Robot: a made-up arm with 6 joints. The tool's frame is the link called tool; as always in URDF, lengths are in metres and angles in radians. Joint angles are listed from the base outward. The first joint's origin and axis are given. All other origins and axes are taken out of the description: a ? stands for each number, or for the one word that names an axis. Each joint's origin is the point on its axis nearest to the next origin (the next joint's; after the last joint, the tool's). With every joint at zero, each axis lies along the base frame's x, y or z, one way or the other. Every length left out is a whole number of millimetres.
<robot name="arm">
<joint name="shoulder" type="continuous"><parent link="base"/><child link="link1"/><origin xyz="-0.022 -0.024 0.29" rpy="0 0 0"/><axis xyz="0 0 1"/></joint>
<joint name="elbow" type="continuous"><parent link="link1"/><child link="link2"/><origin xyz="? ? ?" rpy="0 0 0"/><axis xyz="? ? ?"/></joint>
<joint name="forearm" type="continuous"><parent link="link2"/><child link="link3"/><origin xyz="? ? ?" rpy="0 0 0"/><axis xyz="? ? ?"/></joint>
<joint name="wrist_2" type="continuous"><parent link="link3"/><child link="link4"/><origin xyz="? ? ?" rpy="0 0 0"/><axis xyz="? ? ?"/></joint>
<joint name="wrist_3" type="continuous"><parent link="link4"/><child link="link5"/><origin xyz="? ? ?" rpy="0 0 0"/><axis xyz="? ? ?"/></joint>
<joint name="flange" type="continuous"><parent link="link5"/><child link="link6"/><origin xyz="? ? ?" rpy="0 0 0"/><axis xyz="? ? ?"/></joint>
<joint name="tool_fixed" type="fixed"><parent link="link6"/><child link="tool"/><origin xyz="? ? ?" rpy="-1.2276 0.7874 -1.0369"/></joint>
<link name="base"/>
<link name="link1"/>
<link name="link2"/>
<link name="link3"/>
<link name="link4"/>
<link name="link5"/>
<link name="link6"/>
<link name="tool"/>
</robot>
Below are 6 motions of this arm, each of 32 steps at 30 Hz.
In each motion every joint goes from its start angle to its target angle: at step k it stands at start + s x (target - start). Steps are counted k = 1, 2, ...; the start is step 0. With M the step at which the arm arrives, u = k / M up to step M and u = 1 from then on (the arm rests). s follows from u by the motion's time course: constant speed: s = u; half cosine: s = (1 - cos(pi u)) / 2; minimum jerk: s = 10 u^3 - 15 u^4 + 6 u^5.
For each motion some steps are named. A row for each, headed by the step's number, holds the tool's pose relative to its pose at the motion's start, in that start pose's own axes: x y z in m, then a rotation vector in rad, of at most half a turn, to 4 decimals.
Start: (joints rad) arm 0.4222 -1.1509 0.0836 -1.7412 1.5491 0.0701
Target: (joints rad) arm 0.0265 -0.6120 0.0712 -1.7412 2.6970 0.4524
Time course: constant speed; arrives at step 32
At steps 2, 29, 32:
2: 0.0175 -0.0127 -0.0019 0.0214 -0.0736 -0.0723
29: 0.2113 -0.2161 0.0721 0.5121 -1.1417 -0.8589
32: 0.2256 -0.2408 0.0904 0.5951 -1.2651 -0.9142

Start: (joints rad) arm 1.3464 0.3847 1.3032 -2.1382 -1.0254 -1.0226
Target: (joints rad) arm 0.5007 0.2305 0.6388 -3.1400 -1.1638 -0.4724
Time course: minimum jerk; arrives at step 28
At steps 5, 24, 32:
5: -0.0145 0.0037 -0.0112 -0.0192 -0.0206 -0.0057
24: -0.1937 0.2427 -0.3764 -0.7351 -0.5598 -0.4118
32: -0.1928 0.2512 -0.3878 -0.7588 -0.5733 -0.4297

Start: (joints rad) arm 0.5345 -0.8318 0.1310 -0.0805 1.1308 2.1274
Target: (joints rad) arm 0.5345 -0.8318 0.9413 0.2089 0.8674 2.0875
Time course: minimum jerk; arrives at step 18
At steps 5, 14, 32:
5: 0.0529 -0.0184 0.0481 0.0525 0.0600 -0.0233
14: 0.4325 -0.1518 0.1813 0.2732 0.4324 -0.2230
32: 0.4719 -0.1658 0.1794 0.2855 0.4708 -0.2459

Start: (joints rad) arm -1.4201 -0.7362 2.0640 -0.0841 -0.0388 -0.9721
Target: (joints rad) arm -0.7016 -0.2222 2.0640 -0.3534 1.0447 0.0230
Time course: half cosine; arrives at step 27
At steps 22, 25, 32:
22: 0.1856 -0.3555 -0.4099 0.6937 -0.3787 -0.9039
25: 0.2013 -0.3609 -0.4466 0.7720 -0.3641 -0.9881
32: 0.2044 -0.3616 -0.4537 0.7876 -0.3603 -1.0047

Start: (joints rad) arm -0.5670 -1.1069 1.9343 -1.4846 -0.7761 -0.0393
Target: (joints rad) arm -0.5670 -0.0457 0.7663 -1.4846 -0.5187 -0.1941
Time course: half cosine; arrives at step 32
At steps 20, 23, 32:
20: 0.6333 -0.1081 -0.8280 1.2999 0.6490 0.6785
23: 0.6643 0.0112 -0.9916 1.5409 0.7858 0.7684
32: 0.6437 0.2331 -1.1812 1.8879 1.0022 0.8771

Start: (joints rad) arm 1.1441 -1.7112 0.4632 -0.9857 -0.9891 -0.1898
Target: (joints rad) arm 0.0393 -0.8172 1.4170 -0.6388 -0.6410 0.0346
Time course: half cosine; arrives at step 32
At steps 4, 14, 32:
4: 0.0055 0.0100 0.0191 0.0057 0.0231 -0.0522
14: 0.1090 0.0947 0.1840 0.0127 0.2324 -0.5648
32: 0.4072 0.1430 0.3227 -0.1784 0.5324 -1.4200

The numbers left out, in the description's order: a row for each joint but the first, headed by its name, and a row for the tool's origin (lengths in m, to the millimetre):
elbow: xyz -0.017 -0.003 0, axis 0 1 0
forearm: xyz 0.018 0 0.224, axis 0 -1 0
wrist_2: xyz 0.603 0 0.021, axis -1 0 0
wrist_3: xyz 0 -0.114 -0.02, axis 0 -1 0
flange: xyz 0.03 0 -0.012, axis -1 0 0
tool: xyz 0 0.021 0.019

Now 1 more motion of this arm.
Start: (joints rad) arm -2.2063 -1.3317 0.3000 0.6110 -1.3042 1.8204
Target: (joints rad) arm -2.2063 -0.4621 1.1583 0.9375 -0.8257 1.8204
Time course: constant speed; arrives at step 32
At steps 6, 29, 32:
6: 0.0283 -0.0245 0.0089 -0.0042 0.1062 -0.0141
29: 0.0994 -0.1186 0.0781 -0.0241 0.5030 -0.1192
32: 0.1033 -0.1298 0.0902 -0.0269 0.5531 -0.1389

